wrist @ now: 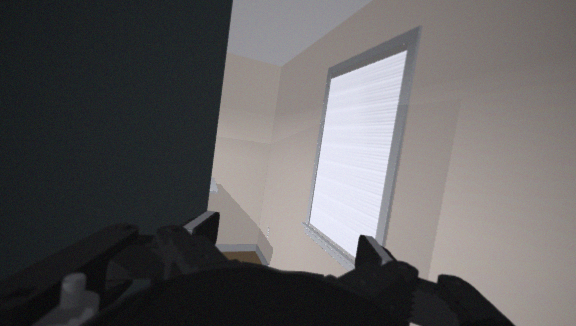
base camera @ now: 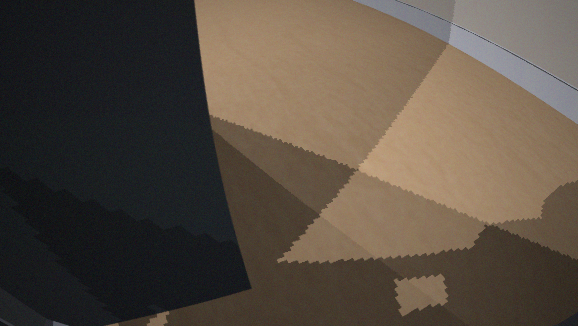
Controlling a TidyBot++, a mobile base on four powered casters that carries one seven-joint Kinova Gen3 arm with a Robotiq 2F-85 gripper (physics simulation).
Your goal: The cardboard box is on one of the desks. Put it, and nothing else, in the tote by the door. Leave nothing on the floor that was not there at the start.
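Frame: origin at the arm's base, x back, y right, z up, level; millimetres.
Where they show: gripper, fingertip midpoint: (wrist: 286,238).
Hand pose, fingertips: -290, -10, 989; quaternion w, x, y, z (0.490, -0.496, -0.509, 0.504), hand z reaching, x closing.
Observation:
After its pixels a point has its place, as x, y, z.
My gripper (wrist: 286,238) @[-290, -10, 989] is open, its two fingertips wide apart at the bottom of the wrist view. Between them show the beige wall and the lower part of the window. The cardboard box, the desks, the tote and the door do not show in either view.
A tall dark panel (base camera: 110,125) @[-254, -122, -148] (wrist: 105,110) @[-260, -109, 1050] stands close on the left in both views, its end edge near the middle left. The wooden floor (base camera: 300,75) @[-821, -5, -402] runs past it to a pale baseboard (base camera: 500,55) @[-979, 664, -342]. A window (wrist: 360,145) @[-1734, 318, 1111] is in the beige wall (wrist: 500,165) @[-1048, 647, 1081] at the right.

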